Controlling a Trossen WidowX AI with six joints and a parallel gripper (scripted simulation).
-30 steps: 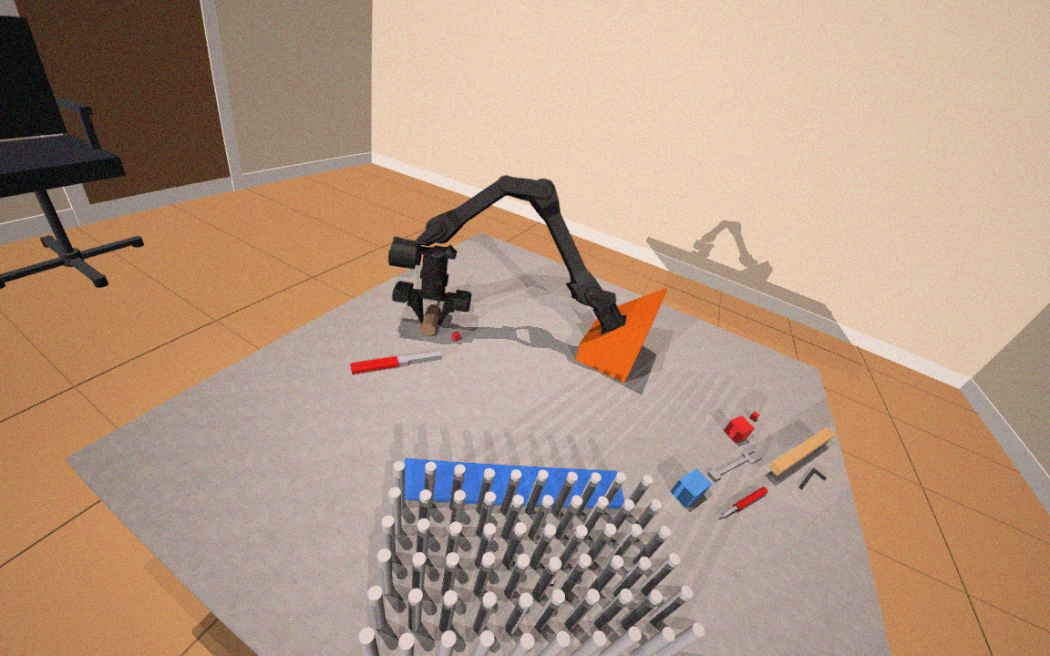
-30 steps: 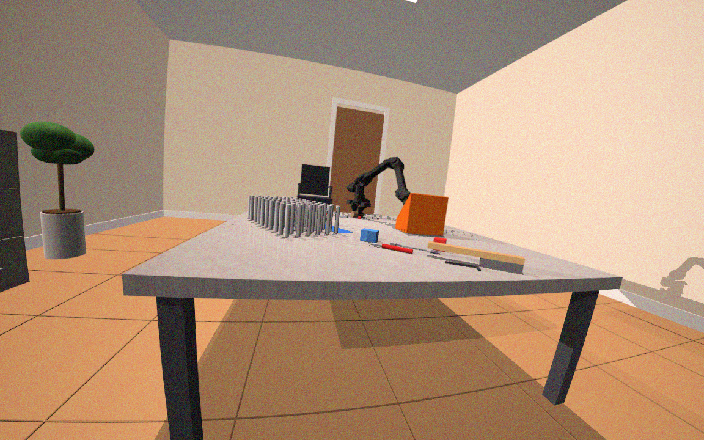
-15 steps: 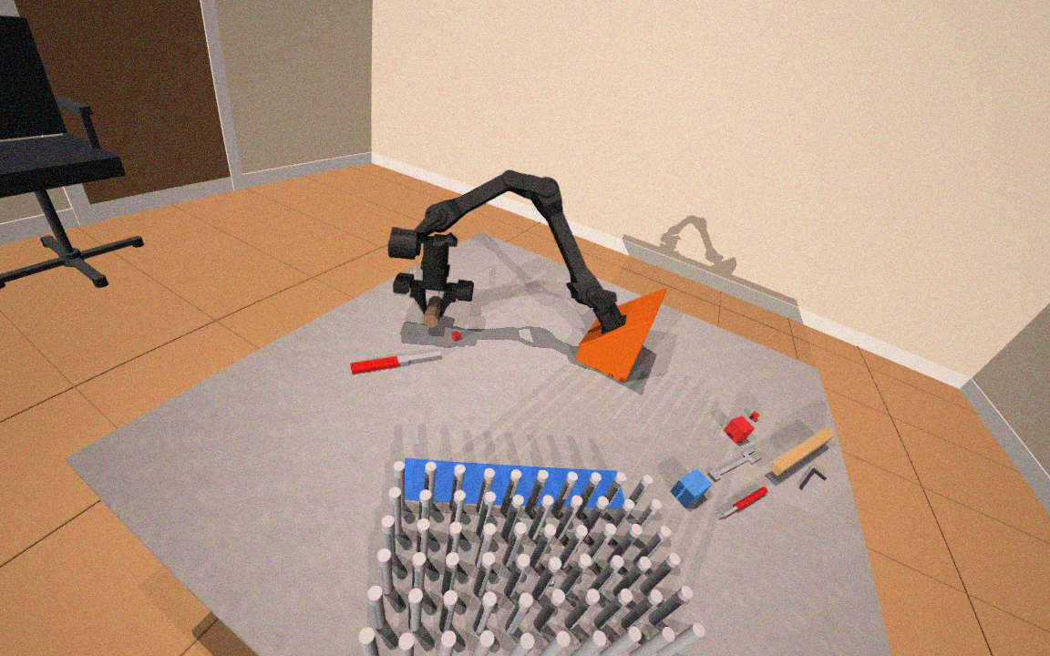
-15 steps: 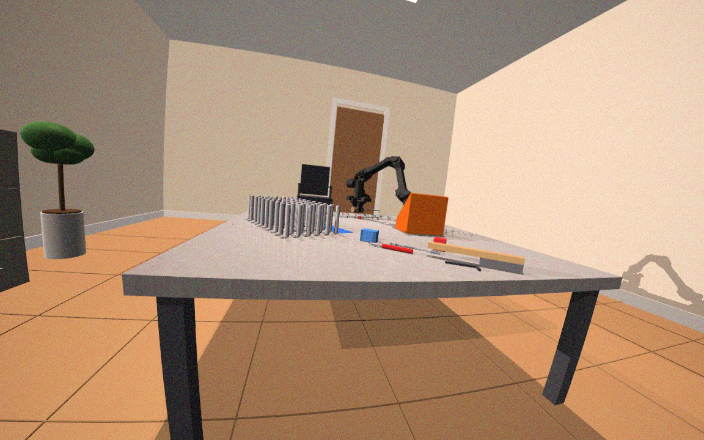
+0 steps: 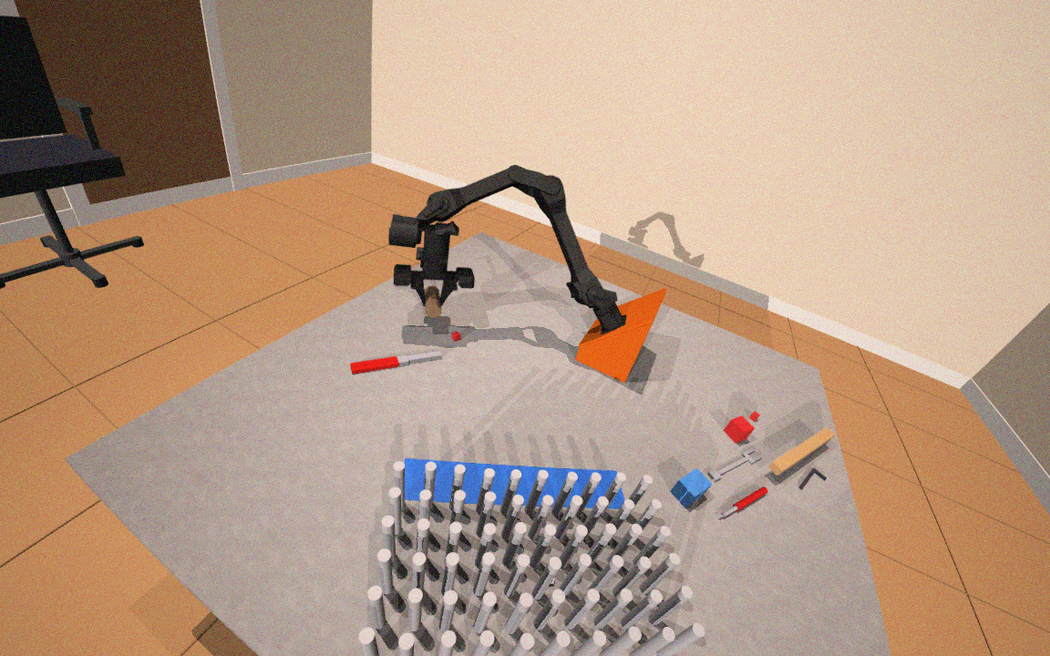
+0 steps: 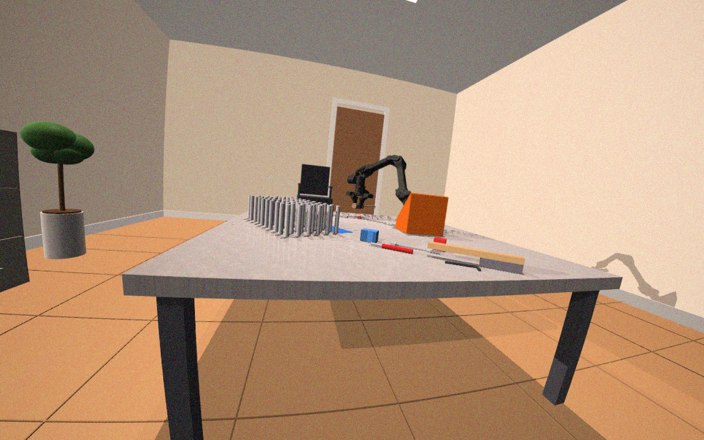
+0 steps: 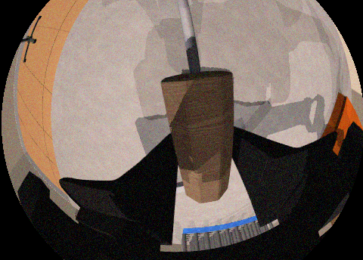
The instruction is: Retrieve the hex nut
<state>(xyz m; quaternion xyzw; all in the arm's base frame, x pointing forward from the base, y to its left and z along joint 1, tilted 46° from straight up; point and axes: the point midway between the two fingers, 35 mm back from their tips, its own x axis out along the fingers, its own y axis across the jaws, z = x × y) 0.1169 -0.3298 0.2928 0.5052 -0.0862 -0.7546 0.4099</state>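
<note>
The hook tool is 9 cm behind my gripper tip, 6 cm to the right of it and 1 cm above it. Also, from my gripper tip: blue cube: 67 cm to the left, 21 cm ahead, 4 cm below; then small wrench: 78 cm to the left, 9 cm ahead, 6 cm below; then blue taped strip: 36 cm to the left, 33 cm ahead, 6 cm below.
</note>
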